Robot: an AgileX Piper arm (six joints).
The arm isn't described. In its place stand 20 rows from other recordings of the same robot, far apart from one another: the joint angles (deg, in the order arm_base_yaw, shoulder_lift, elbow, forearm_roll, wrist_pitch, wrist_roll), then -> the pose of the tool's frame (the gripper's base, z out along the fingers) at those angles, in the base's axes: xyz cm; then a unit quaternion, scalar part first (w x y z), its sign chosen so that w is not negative.
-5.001 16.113 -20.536 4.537 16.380 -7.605 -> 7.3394 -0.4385 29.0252 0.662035 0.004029 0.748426 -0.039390
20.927 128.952 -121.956 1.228 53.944 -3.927 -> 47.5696 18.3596 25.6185 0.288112 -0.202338 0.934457 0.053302
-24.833 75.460 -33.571 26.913 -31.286 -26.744 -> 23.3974 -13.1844 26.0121 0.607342 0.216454 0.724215 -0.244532
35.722 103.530 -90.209 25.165 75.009 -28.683 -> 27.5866 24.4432 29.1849 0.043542 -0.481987 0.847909 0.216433
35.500 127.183 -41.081 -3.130 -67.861 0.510 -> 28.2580 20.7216 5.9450 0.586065 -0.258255 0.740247 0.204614
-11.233 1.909 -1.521 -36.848 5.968 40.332 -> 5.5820 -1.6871 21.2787 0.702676 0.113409 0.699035 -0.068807
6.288 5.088 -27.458 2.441 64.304 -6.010 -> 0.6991 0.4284 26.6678 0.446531 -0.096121 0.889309 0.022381
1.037 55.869 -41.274 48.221 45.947 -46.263 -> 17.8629 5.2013 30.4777 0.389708 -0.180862 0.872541 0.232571
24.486 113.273 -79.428 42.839 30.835 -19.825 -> 37.7482 20.6766 19.7777 0.232542 -0.103877 0.927879 0.272350
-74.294 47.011 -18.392 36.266 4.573 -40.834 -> 4.6091 -14.8053 23.3859 0.414220 0.477454 0.707957 -0.315049
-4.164 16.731 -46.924 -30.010 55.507 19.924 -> 0.9714 -3.8319 38.0368 0.582108 0.166957 0.774975 -0.180799
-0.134 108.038 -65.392 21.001 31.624 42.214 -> 37.0307 1.6234 16.1204 0.121313 0.475675 0.852986 0.177288
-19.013 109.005 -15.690 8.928 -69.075 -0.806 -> 22.5156 -9.1537 9.7413 0.561172 0.192552 0.792390 -0.141871
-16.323 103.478 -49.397 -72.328 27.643 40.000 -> 30.2825 -13.0602 14.4225 0.159499 -0.051404 0.937118 -0.306149
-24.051 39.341 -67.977 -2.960 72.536 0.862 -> 6.5226 -3.4019 43.2022 0.417190 0.198090 0.879907 -0.111699
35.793 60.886 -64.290 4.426 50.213 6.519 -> 16.6353 12.6600 38.6427 0.367015 -0.220401 0.885233 0.181893
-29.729 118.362 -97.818 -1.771 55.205 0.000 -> 38.5812 -22.2982 22.1249 0.157975 0.246540 0.954506 -0.056400
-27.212 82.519 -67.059 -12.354 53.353 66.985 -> 25.3030 -14.7672 30.4106 0.245318 0.680071 0.690696 -0.016151
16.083 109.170 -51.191 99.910 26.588 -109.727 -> 32.7413 13.6153 12.9330 0.334212 -0.274078 0.871035 0.233415
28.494 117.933 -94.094 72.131 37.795 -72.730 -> 39.0687 27.2466 25.4813 0.395359 -0.381388 0.755734 0.356513
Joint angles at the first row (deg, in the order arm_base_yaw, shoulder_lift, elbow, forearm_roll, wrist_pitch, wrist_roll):
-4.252, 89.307, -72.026, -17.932, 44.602, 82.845
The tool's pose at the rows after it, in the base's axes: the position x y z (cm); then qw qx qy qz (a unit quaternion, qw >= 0):
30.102 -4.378 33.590 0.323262 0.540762 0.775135 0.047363
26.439 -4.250 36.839 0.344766 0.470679 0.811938 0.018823
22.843 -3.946 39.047 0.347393 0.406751 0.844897 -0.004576
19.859 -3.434 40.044 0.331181 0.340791 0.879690 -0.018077
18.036 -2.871 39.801 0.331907 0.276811 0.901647 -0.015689
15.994 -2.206 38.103 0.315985 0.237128 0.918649 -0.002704
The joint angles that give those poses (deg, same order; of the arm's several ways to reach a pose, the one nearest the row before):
-4.253, 82.160, -72.027, -17.756, 50.248, 72.698
-4.252, 74.706, -72.027, -17.686, 55.494, 61.155
-4.253, 68.276, -72.027, -16.313, 61.260, 50.171
-4.252, 63.379, -71.580, -13.500, 66.779, 39.348
-4.250, 59.396, -68.688, -10.511, 66.862, 30.742
-4.251, 54.679, -62.751, -6.962, 66.862, 25.340

